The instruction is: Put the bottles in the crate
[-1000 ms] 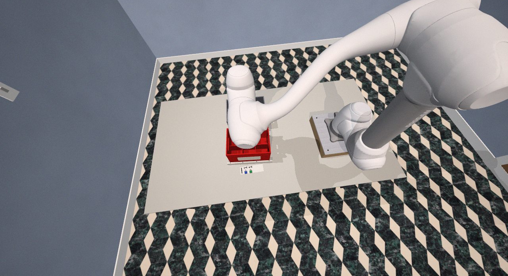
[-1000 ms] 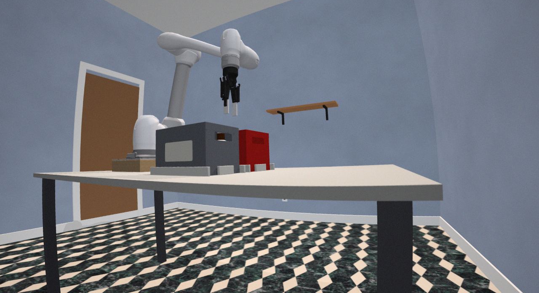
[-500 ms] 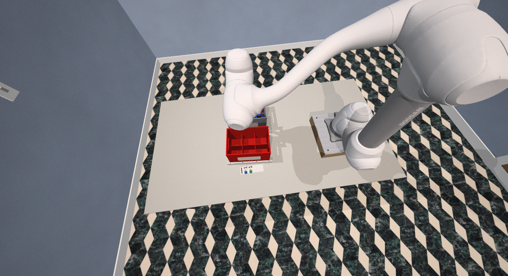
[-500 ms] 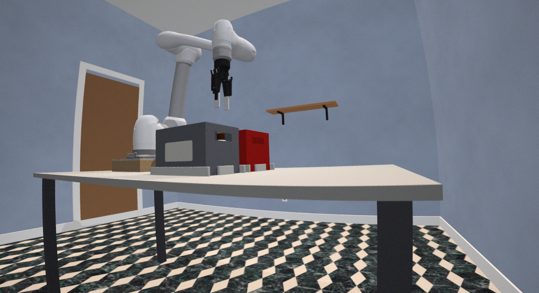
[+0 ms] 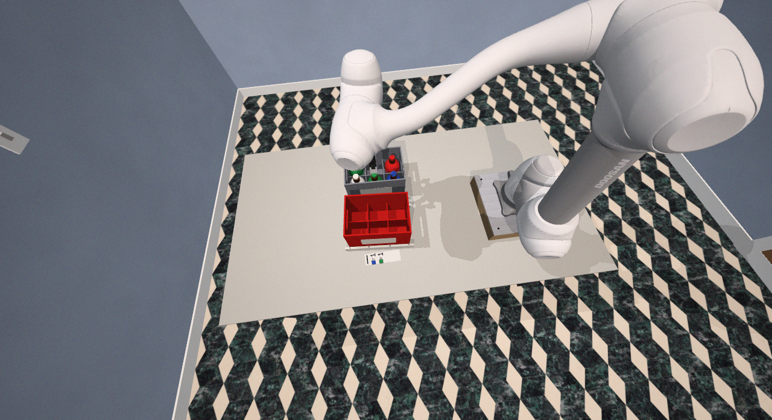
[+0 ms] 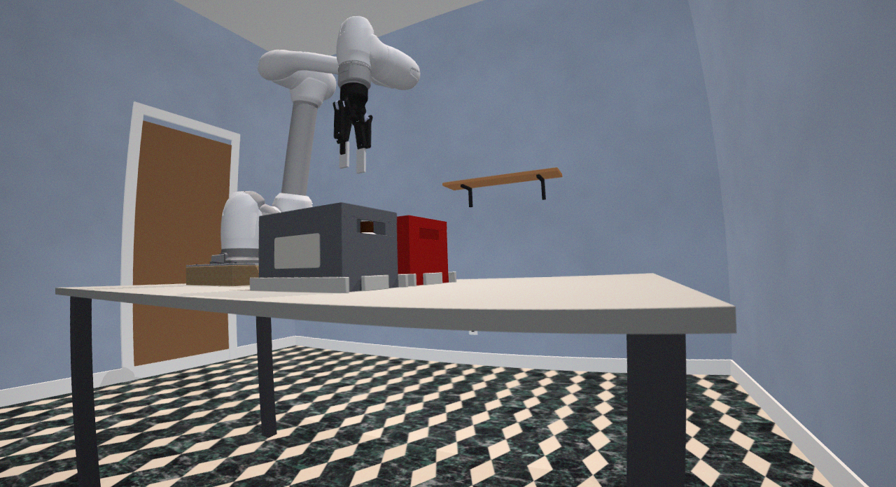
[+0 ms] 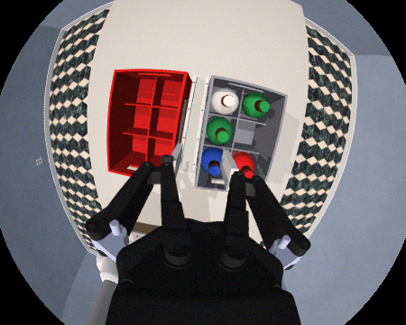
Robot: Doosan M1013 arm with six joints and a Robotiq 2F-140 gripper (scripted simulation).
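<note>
The blue-label bottle is 24 cm below my hand, 8 cm behind it and 5 cm to the right of it. The rest, counted from my hand: white-label bottle 24 cm below, 9 cm ahead, 5 cm to the right; then red crate 25 cm below, 15 cm to the left; then grey crate 25 cm below, 9 cm to the right.
</note>
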